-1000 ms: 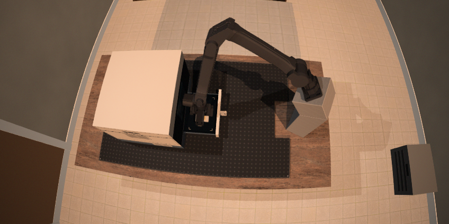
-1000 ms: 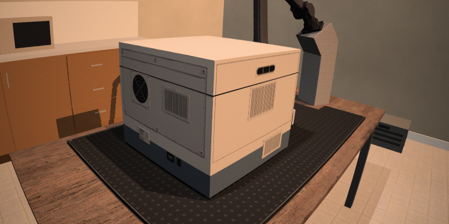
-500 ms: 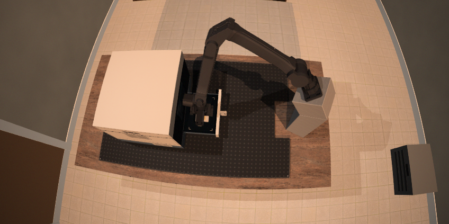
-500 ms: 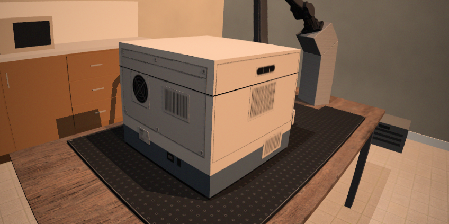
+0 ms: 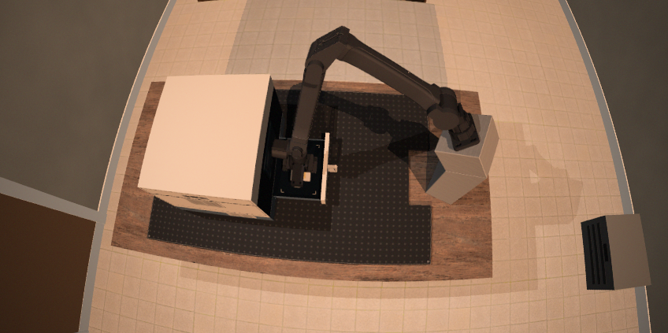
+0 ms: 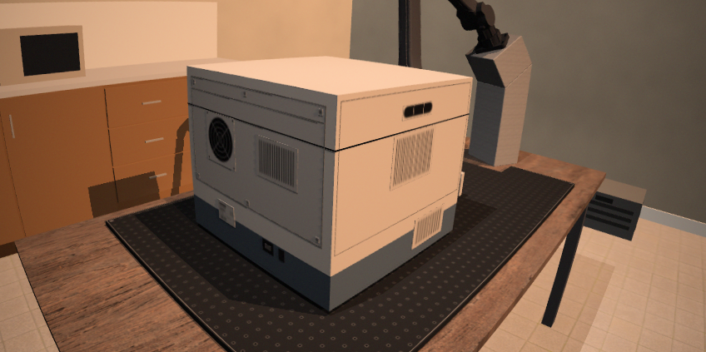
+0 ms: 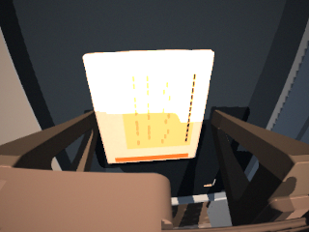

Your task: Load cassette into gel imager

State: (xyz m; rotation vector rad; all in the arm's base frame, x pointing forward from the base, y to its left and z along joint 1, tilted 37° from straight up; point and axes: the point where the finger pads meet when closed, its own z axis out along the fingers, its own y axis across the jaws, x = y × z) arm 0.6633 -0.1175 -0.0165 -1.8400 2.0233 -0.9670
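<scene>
My gripper is now 1 cm to the left of the finished cassette and 1 cm above it.
</scene>
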